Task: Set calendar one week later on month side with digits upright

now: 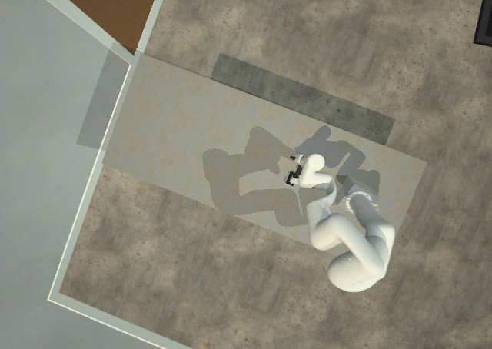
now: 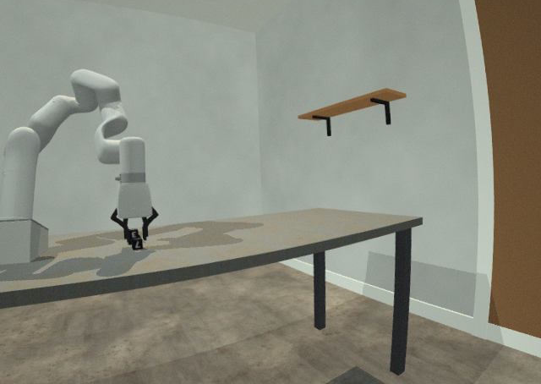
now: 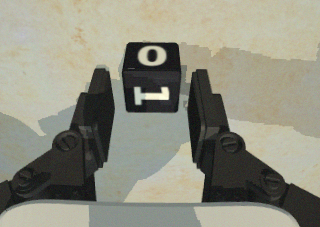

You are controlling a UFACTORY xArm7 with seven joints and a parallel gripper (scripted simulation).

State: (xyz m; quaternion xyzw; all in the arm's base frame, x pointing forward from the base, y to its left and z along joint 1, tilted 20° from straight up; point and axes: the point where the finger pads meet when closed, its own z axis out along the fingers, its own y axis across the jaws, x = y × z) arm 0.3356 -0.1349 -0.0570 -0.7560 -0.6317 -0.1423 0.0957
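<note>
Now: the black calendar tray 11 cm to the left of my hand, 4 cm below it and 2 cm ahead of it.
</note>
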